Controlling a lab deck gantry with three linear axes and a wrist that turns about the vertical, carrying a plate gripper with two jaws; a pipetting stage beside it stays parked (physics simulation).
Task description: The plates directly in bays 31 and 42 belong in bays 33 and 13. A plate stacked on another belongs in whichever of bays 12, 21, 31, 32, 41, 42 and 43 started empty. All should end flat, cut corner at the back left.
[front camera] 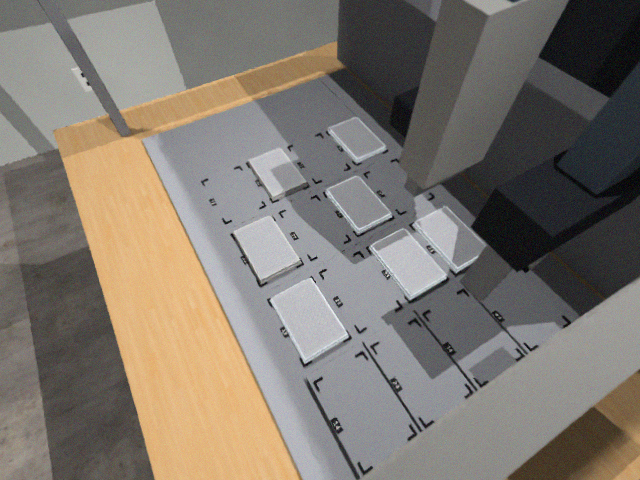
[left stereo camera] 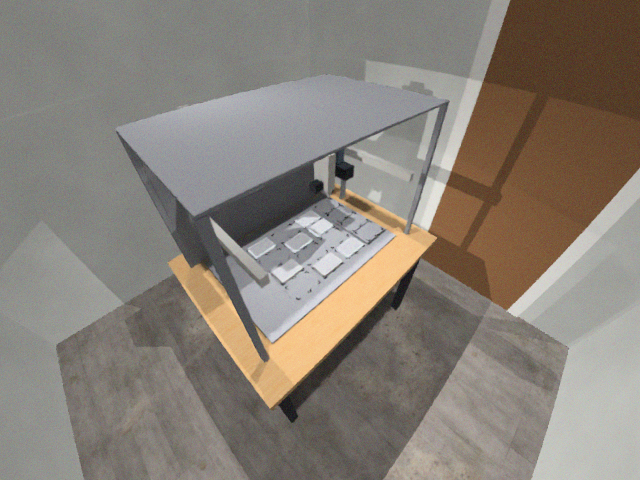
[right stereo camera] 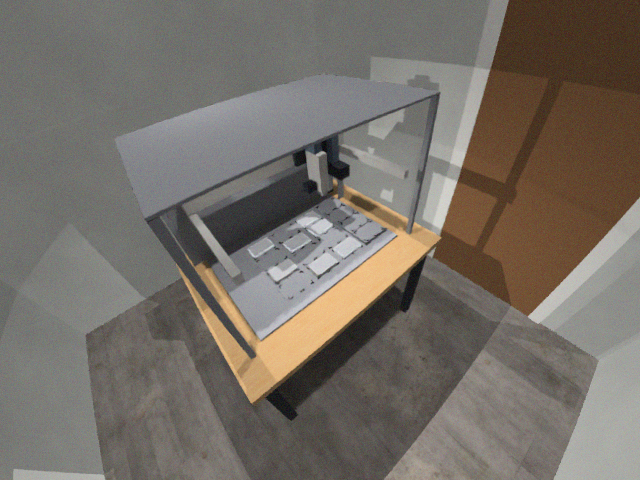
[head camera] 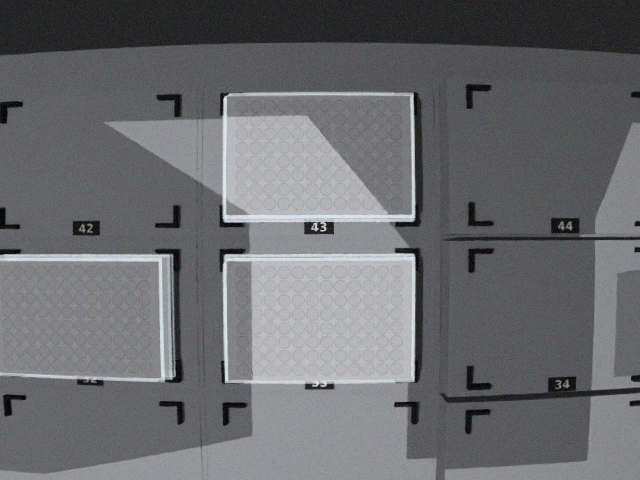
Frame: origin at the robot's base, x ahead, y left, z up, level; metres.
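Seen in the pictures: gripper, fingertip midpoint: (front camera: 495,275) (left stereo camera: 336,194) (right stereo camera: 335,194); robot's base, origin of the base link: (front camera: 203,182) (left stereo camera: 298,299) (right stereo camera: 290,298).
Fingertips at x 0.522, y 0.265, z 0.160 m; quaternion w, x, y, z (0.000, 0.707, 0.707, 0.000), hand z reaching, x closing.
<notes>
Pixels of each thing's top centre, then the offset from my fingertips to it. "*": a spot on its surface instead.
- bay 43 plate, surface spot: (head camera: 318,155) * 0.130 m back, 0.098 m left, 0.146 m down
- bay 33 plate, middle of its top: (head camera: 319,321) (front camera: 407,259) (right stereo camera: 320,226) (left stereo camera: 320,226) 0.130 m back, 0.008 m right, 0.146 m down
- bay 32 plate, middle of its top: (head camera: 73,319) (front camera: 358,201) (left stereo camera: 298,241) (right stereo camera: 296,241) 0.294 m back, 0.008 m right, 0.146 m down
In the front view, white plates lie flat in bays 41 (front camera: 356,138), 21 (front camera: 278,173), 32 (front camera: 358,203), 12 (front camera: 266,249), 13 (front camera: 310,319), 33 (front camera: 408,262) and 43 (front camera: 448,236). The head view shows the bay 43 plate (head camera: 318,155), the bay 33 plate (head camera: 318,320) and part of the bay 32 plate (head camera: 80,317). No stack is visible. Cut corners are too small to judge surely. My gripper (front camera: 500,283) (left stereo camera: 343,194) (right stereo camera: 340,193) is raised right of bay 43, its jaws apart and empty; the far jaw is mostly hidden by its black body. It is not in the head view.
The beige pipetting stage (front camera: 460,98) (left stereo camera: 324,174) (right stereo camera: 317,173) stands behind the plates. Bays 11, 22, 23, 31 and 42 hold no plate. A pale beam (front camera: 516,392) (left stereo camera: 240,255) (right stereo camera: 214,245) crosses the front view's lower right. A grey post (front camera: 85,64) stands at the table corner.
</notes>
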